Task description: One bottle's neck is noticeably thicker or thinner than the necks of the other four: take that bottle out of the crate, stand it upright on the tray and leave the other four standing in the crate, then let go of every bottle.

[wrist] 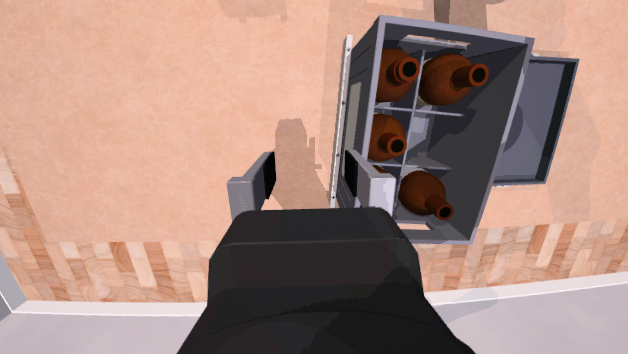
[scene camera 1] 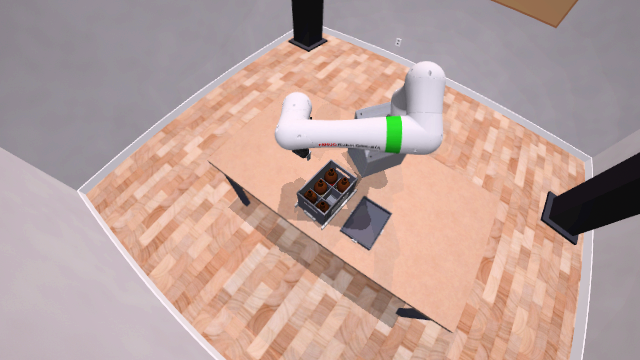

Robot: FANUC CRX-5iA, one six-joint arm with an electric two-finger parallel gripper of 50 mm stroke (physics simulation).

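Places are measured from the arm's base along level axes (x ahead, y left, z up), in millimetres.
Pixels of known places: gripper, fingertip midpoint: (wrist: 310,165) (scene camera 1: 304,156).
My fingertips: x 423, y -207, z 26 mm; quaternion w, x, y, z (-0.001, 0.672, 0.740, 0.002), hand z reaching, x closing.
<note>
Ahead of a thing's pixels: the offset from my fingertips to its top centre. "pt": to the spot under its first point. Level surfaces: height alone.
The grey crate @(dx -4, dy +159, dz -107 mm) (scene camera 1: 327,215) (wrist: 450,29) holds five upright brown bottles in six compartments; the middle one on the tray side is empty. In the wrist view the far-left bottle @(dx -92, dy +111, dz -119 mm) (scene camera 1: 331,175) (wrist: 392,85) has a mouth that looks slightly wider, but perspective makes this uncertain. The far-right bottle @(dx -96, dy +199, dz -119 mm) (scene camera 1: 343,184) (wrist: 442,82), middle-left bottle @(dx -2, dy +113, dz -119 mm) (scene camera 1: 321,187) (wrist: 384,136) and near-right bottle @(dx +87, dy +203, dz -119 mm) (scene camera 1: 322,206) (wrist: 422,192) show too. The near-left bottle @(dx +82, dy +112, dz -119 mm) (scene camera 1: 310,195) is mostly hidden behind a finger. My gripper (scene camera 1: 307,156) (wrist: 310,165) is open and empty, above and beside the crate's side away from the tray @(pt dx -65, dy +470, dz -277 mm) (scene camera 1: 375,225) (wrist: 540,105).
A pale metal strip @(pt dx -51, dy +61, dz -252 mm) (wrist: 344,102) runs along the crate's side nearest the gripper in the wrist view. The crate's high walls and thin dividers surround the bottles. The tray has a low rim. The wooden table @(dz -282 mm) (scene camera 1: 430,215) (wrist: 150,100) carries both.
</note>
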